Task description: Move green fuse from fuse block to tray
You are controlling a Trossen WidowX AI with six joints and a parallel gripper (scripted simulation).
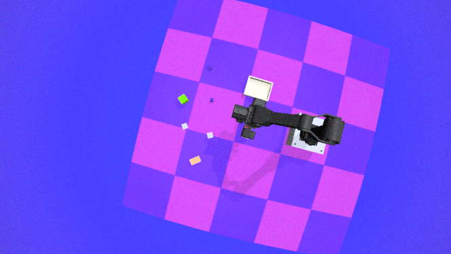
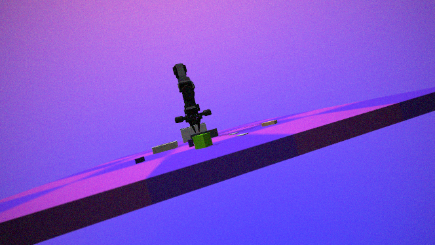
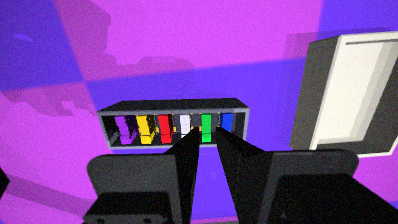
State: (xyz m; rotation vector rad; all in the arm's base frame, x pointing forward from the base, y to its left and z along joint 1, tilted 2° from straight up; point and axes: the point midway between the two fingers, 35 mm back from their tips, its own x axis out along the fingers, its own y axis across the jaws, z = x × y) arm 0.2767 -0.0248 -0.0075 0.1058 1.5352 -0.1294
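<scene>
Now: the green fuse 20 mm below my gripper tip. From my gripper tip the other things lie so: white tray 10 mm behind, 170 mm to the right, 40 mm below.
</scene>
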